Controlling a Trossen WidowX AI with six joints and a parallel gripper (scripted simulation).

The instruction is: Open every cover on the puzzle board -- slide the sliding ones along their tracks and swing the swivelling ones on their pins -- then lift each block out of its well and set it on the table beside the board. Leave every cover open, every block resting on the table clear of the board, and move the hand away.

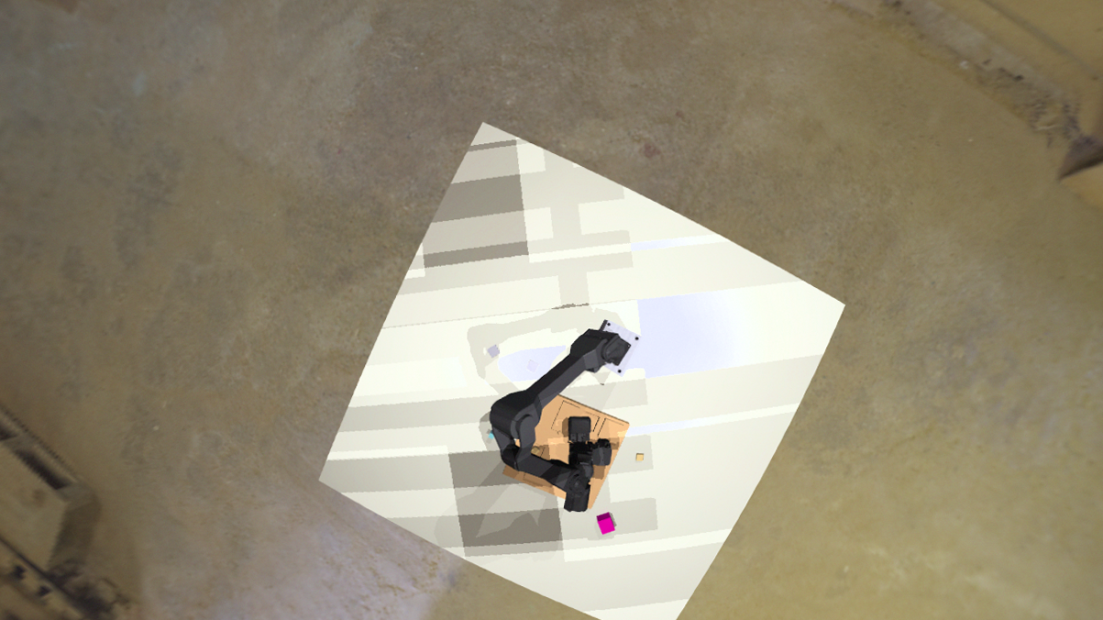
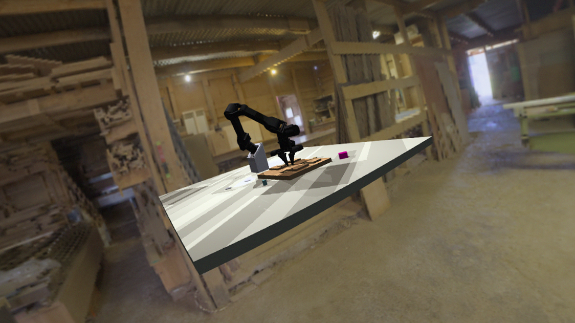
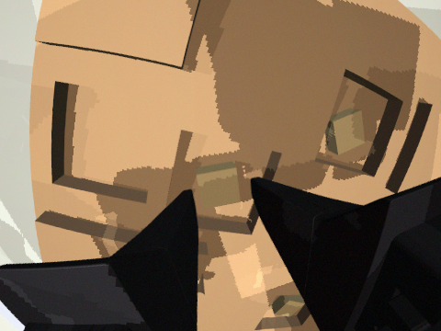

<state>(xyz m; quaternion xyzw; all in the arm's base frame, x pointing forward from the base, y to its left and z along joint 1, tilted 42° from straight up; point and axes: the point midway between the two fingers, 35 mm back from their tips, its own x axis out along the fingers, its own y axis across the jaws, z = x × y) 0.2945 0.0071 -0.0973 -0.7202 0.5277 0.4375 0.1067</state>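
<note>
My gripper tip is now 40 mm short of the tan wooden puzzle board and 10 mm to the right of it. Round my gripper tip: teal block (220 mm to the right, 130 mm ahead, 10 mm below); then magenta block (220 mm to the left, 200 mm ahead, 10 mm below).
</note>
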